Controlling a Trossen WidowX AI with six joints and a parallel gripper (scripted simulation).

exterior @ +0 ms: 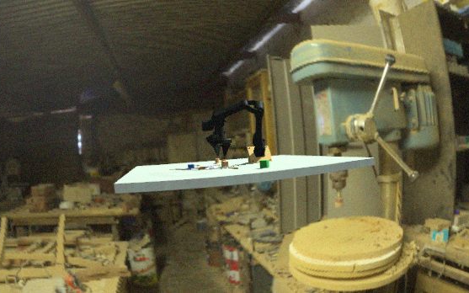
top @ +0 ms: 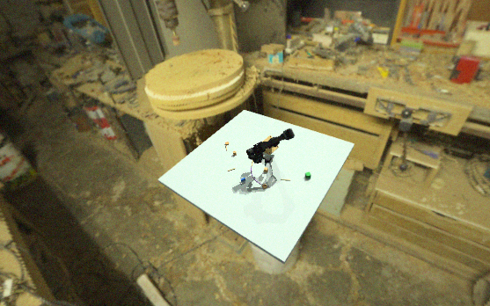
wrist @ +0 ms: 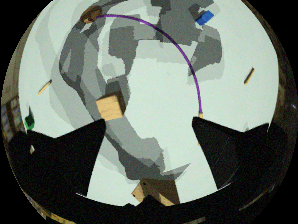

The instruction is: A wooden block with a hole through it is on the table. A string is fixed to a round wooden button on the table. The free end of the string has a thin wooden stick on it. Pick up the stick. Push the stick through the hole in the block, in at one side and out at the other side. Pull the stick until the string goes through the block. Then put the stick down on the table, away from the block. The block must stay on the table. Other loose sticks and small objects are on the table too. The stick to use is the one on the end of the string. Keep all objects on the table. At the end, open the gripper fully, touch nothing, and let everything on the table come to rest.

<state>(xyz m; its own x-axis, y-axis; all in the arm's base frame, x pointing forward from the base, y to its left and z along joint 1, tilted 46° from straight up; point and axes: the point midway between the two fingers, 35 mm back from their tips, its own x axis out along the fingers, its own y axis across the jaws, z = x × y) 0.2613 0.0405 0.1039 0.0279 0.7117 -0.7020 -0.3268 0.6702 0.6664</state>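
Right now my gripper tip is 100 mm to the left of the thin wooden stick and 60 mm above it. Round my gripper tip: round wooden button 150 mm to the left, 130 mm ahead, 50 mm below; then small blue piece 180 mm ahead, 50 mm below, 40 mm to the right; then wooden block 50 mm to the left, 50 mm below, 10 mm behind.
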